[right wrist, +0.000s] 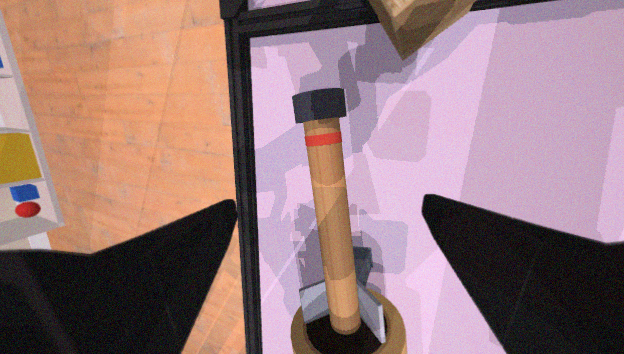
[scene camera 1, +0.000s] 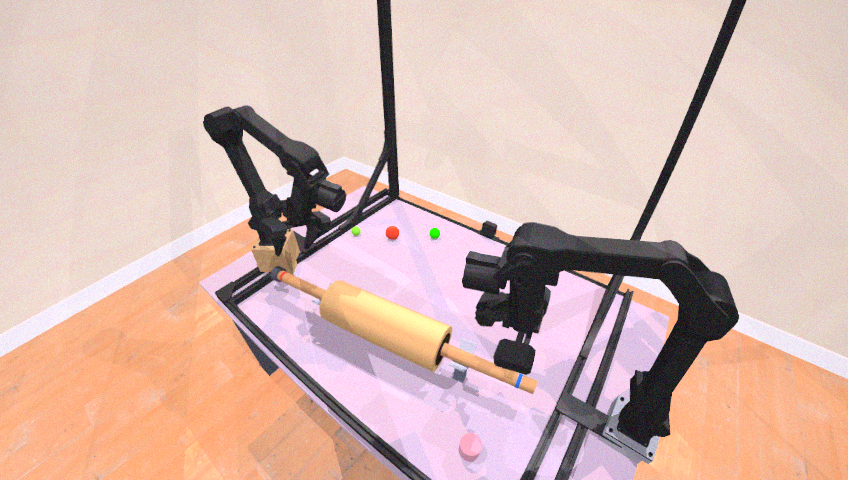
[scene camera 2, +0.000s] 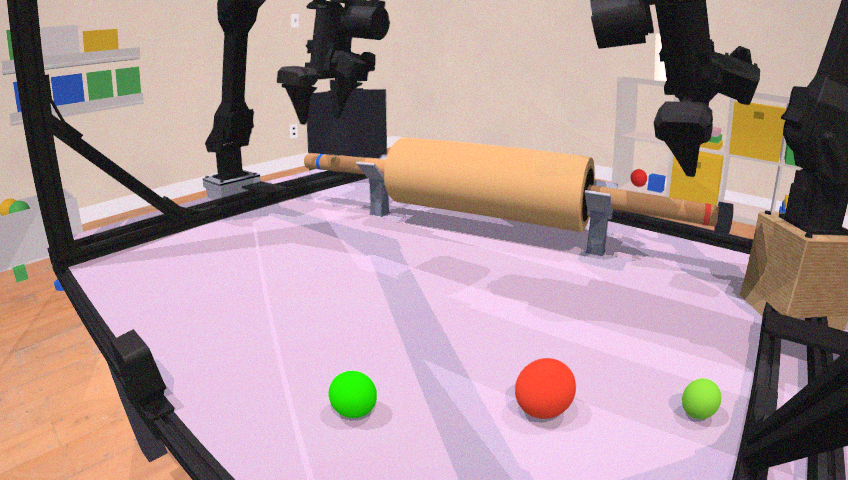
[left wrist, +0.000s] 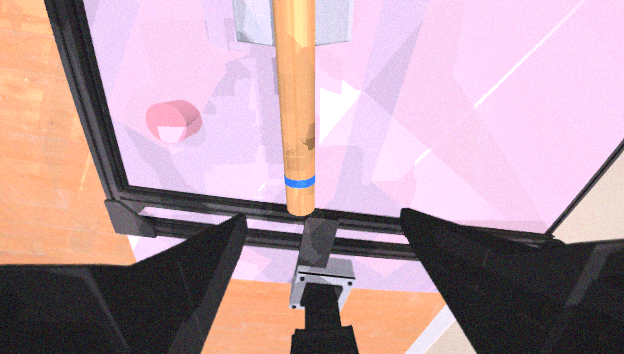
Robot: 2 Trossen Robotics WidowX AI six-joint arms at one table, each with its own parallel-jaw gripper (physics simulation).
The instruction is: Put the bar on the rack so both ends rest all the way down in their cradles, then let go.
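Seen in the pictures: left gripper, fingertip midpoint: (scene camera 2: pixel 320 121) (left wrist: pixel 324 218); right gripper, fingertip midpoint: (right wrist: pixel 328 205) (scene camera 1: pixel 292 252) (scene camera 2: pixel 695 156); left arm's base, link origin: (scene camera 1: pixel 635 425) (scene camera 2: pixel 230 175) (left wrist: pixel 320 295); right arm's base, link origin: (scene camera 2: pixel 813 225).
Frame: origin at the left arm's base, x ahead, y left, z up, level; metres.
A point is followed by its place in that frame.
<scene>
The wooden bar (scene camera 1: pixel 383 324) {z 0.085, x 0.534, y 0.175 m} (scene camera 2: pixel 487 184) {z 0.048, x 0.592, y 0.102 m} (left wrist: pixel 297 100) {z 0.055, x 0.311, y 0.095 m} (right wrist: pixel 332 215) {z 0.054, x 0.824, y 0.201 m}, with a thick central roller, lies between the arms of both grey rack cradles, left (scene camera 2: pixel 377 193) {z -0.002, x 0.373, y 0.097 m} and right (scene camera 2: pixel 596 228) {z -0.003, x 0.733, y 0.175 m} in scene camera 2. The cradle arms hide its lowest contact there. My left gripper (scene camera 2: pixel 321 117) {z 0.119, x 0.258, y 0.068 m} (left wrist: pixel 324 218) {z 0.119, x 0.258, y 0.068 m} is open and empty above the blue-banded end, its fingertips apart from the bar. My right gripper (scene camera 1: pixel 293 246) {z 0.120, x 0.861, y 0.184 m} (right wrist: pixel 328 205) {z 0.120, x 0.861, y 0.184 m} is open and empty above the shaft near the red-banded, dark-capped end, its fingers spread wide on either side in the right wrist view.
A green ball (scene camera 1: pixel 435 233) {z -0.012, x 0.722, y -0.255 m} (scene camera 2: pixel 352 394) {z -0.011, x 0.745, y -0.275 m}, a red ball (scene camera 1: pixel 392 232) {z -0.003, x 0.831, y -0.158 m} (scene camera 2: pixel 545 387) {z -0.003, x 0.852, y -0.187 m} and a light green ball (scene camera 1: pixel 355 230) {z -0.013, x 0.949, y -0.093 m} (scene camera 2: pixel 701 398) {z -0.015, x 0.958, y -0.114 m} lie on the table. A pink cylinder (scene camera 1: pixel 470 446) {z -0.005, x 0.253, y 0.235 m} (left wrist: pixel 172 120) {z -0.005, x 0.260, y 0.223 m} stands near the blue-banded end. A wooden block (scene camera 2: pixel 797 273) {z 0.031, x 1.015, y 0.098 m} is by the right arm's base.
</scene>
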